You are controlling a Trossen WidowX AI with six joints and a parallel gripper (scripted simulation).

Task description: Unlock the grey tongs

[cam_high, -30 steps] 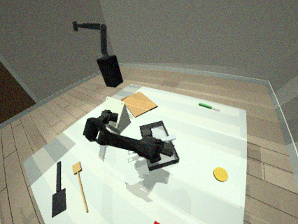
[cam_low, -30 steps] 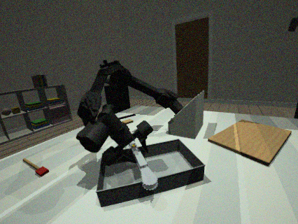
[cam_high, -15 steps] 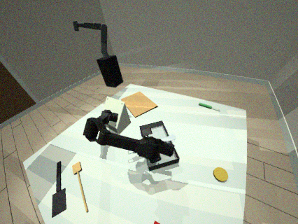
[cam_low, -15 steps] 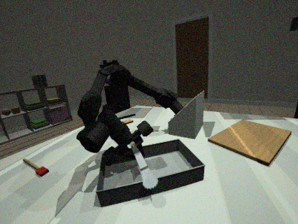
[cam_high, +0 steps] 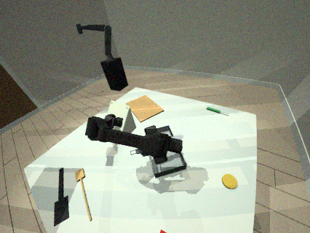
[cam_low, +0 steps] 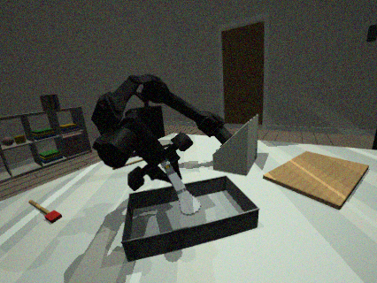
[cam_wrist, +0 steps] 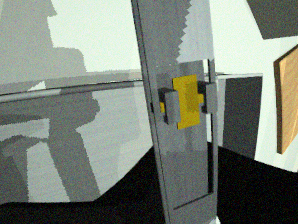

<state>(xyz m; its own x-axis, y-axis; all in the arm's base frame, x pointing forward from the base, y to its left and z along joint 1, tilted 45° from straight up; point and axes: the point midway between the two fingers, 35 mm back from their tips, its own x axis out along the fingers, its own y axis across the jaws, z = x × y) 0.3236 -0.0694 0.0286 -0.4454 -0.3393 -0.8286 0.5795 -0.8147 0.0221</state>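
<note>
My gripper tip is now 10 mm past the yellow lock piece, 40 mm to the left of it and 30 mm below it. Also, from my gripper tip: black spatula 360 mm behind, 460 mm to the right, 90 mm below; then grey roasting tin 30 mm ahead, 40 mm to the left, 60 mm below; then wooden board 350 mm behind, 400 mm to the left, 80 mm below.
</note>
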